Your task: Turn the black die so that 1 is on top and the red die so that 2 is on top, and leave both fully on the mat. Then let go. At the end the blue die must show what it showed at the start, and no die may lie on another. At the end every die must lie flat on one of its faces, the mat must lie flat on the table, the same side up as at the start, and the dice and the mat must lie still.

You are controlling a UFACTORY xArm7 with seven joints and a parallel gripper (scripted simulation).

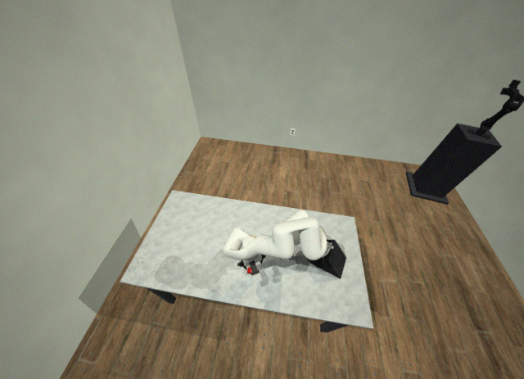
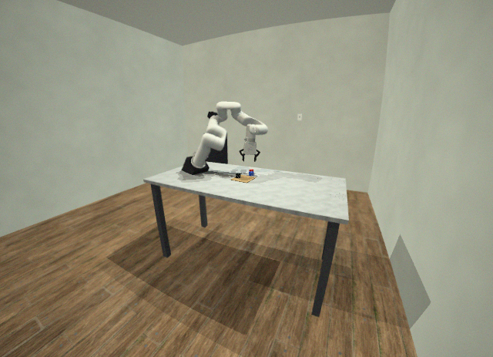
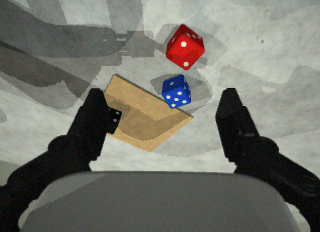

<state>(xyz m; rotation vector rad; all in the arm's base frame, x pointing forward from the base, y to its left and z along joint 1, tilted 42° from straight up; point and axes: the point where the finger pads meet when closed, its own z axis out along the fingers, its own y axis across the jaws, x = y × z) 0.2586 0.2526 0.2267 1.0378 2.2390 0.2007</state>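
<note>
My gripper is now 100 mm above the red die, 10 mm to the right of it and 10 mm short of it. The rest, counted from my hand: black die: 150 mm to the right, 90 mm below; blue die: 100 mm below, 50 mm ahead, 40 mm to the right; tan mat: 140 mm to the right, 110 mm below, 40 mm ahead.
</note>
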